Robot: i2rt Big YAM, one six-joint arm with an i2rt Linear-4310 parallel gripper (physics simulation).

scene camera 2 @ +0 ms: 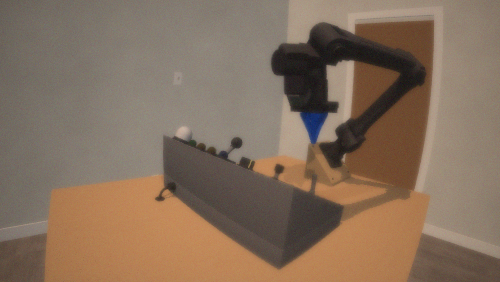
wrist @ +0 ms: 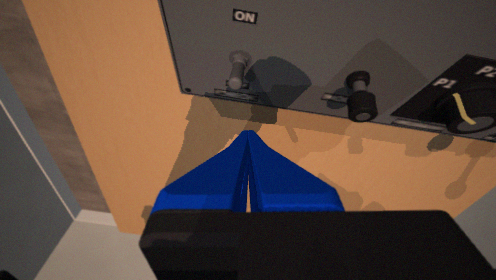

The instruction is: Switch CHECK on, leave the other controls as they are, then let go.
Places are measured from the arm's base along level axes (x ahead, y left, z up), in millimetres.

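Pixels of known places: gripper, between the fingertips: [scene camera 2: 313,143] [wrist: 248,139]; arm's base, origin of its link: [scene camera 2: 329,155].
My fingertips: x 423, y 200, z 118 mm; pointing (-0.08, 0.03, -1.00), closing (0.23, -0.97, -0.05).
For each thing: its top centre in the pictures, then the offset to it from my fingertips. "pt": a spot on its surface instead. Level surfaces: height alone.
- metal toggle lever, centre of its top: [wrist: 235,85] [scene camera 2: 315,174] dy +13, dx -6, dz -73 mm
- label, a spot on its surface: [wrist: 245,17] pt dy +16, dx +39, dz -102 mm
- black-capped lever, centre of its top: [wrist: 371,107] [scene camera 2: 277,164] dy -106, dx +2, dz -76 mm
- dial with a yellow mark, centre of its top: [wrist: 486,124] [scene camera 2: 247,156] dy -226, dx +10, dz -83 mm
- ball-topped lever, centre of its top: [scene camera 2: 237,137] dy -350, dx -39, dz -48 mm
- white dome, a spot on its surface: [scene camera 2: 183,133] pt dy -323, dx +179, dz -22 mm
- wooden table, height of its surface: dz -213 mm
The metal toggle lever [scene camera 2: 313,185] [wrist: 236,72] stands near a corner of the grey control panel [scene camera 2: 230,187] [wrist: 310,25]. In the wrist view its tip points away from the ON label [wrist: 245,17], towards the panel's lower edge. The label by its foot is mostly hidden and I cannot read the name CHECK. Whether the switch is on is hard to tell from this angle. My gripper [scene camera 2: 313,143] [wrist: 248,139] is shut, with its blue fingertips together and nothing between them. It is above the lever in the scene view, apart from it.
A black-capped lever [scene camera 2: 278,171] [wrist: 361,97] and a dial with a yellow mark [wrist: 470,115] are beside the toggle. Further along stand a ball-topped lever [scene camera 2: 236,143], several coloured knobs and a white dome [scene camera 2: 183,133]. The panel stands on the wooden table [scene camera 2: 110,225].
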